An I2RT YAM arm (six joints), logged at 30 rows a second.
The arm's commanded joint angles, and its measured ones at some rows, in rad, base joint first. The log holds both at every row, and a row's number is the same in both.
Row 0, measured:
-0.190, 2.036, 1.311, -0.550, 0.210, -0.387
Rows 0 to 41, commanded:
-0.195, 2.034, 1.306, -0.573, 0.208, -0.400
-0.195, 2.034, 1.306, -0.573, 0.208, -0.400
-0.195, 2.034, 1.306, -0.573, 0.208, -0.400
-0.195, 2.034, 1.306, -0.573, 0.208, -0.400
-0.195, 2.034, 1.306, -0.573, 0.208, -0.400
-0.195, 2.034, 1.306, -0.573, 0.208, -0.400
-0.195, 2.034, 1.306, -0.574, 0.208, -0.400
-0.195, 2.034, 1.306, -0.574, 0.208, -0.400
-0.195, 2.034, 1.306, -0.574, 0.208, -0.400
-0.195, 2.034, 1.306, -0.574, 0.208, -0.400
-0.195, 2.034, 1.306, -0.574, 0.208, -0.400
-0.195, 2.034, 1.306, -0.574, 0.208, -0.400
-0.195, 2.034, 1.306, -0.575, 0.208, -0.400
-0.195, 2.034, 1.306, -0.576, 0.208, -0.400
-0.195, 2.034, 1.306, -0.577, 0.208, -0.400
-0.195, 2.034, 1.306, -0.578, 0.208, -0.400
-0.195, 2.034, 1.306, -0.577, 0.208, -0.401
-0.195, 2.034, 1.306, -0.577, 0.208, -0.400
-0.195, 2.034, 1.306, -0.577, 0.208, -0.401
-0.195, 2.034, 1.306, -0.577, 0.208, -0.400
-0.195, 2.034, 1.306, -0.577, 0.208, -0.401
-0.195, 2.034, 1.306, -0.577, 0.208, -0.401
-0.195, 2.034, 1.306, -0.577, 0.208, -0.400
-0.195, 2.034, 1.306, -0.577, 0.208, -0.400
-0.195, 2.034, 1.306, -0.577, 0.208, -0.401
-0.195, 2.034, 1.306, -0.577, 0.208, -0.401
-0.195, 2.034, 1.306, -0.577, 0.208, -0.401
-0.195, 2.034, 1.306, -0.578, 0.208, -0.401
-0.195, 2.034, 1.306, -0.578, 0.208, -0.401
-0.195, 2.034, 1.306, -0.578, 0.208, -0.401
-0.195, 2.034, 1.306, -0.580, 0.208, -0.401
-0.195, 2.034, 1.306, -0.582, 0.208, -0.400
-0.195, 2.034, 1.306, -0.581, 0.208, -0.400
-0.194, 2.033, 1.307, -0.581, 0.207, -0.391
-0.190, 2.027, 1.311, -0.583, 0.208, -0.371
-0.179, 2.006, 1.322, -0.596, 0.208, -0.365
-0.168, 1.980, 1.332, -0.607, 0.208, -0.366
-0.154, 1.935, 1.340, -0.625, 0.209, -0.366
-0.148, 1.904, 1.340, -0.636, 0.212, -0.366
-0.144, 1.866, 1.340, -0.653, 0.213, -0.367
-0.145, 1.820, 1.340, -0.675, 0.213, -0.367
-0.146, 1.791, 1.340, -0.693, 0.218, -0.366
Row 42, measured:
-0.157, 1.940, 1.315, -0.654, 0.210, -0.382
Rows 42 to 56, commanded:
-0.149, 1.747, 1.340, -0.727, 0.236, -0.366
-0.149, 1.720, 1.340, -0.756, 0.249, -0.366
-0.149, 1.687, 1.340, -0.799, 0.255, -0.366
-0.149, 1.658, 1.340, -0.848, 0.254, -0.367
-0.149, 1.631, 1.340, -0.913, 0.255, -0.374
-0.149, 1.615, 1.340, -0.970, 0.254, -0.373
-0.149, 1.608, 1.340, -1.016, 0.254, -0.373
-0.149, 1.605, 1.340, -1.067, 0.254, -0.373
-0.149, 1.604, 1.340, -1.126, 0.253, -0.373
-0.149, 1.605, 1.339, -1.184, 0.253, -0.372
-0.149, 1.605, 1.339, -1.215, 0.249, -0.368
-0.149, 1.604, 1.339, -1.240, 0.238, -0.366
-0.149, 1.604, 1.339, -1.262, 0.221, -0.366
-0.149, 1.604, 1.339, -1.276, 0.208, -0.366
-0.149, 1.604, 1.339, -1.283, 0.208, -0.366
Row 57, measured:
-0.149, 1.614, 1.334, -1.262, 0.233, -0.379
